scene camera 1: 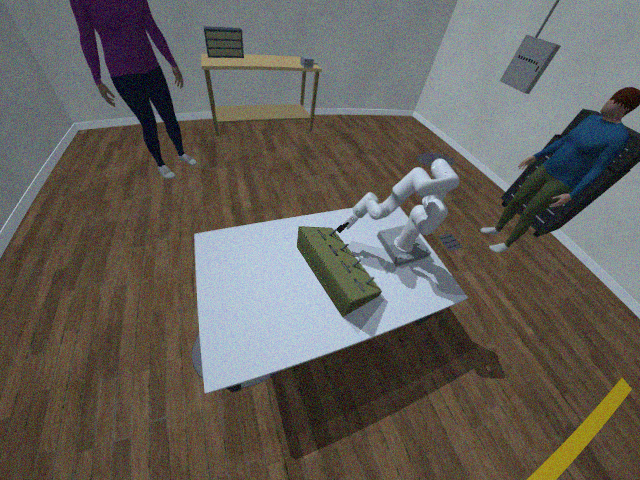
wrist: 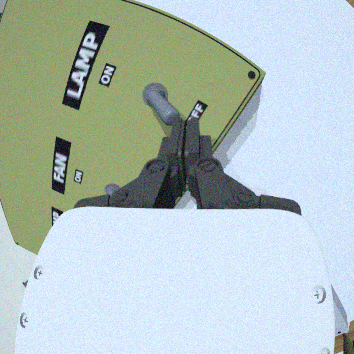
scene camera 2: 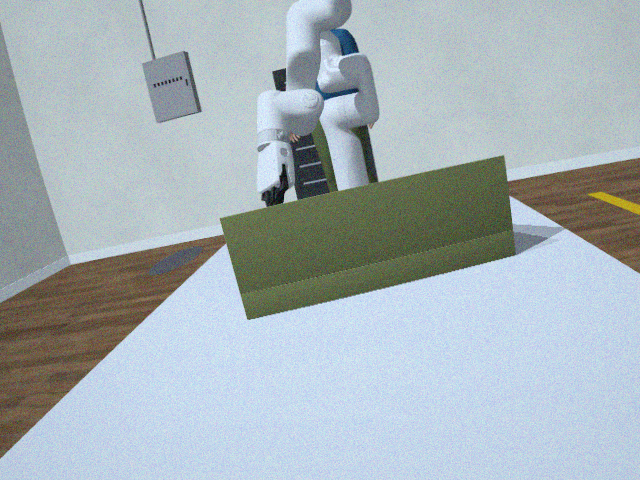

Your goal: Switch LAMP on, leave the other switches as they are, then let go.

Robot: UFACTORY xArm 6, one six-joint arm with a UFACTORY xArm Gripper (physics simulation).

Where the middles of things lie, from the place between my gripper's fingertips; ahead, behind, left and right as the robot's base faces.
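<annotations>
The olive switch panel (scene camera 2: 296, 254) is what I measure my hand from: my hand is 3 cm above the panel and 18 cm to the right of it, and it is still 11 cm short of it.
</annotations>
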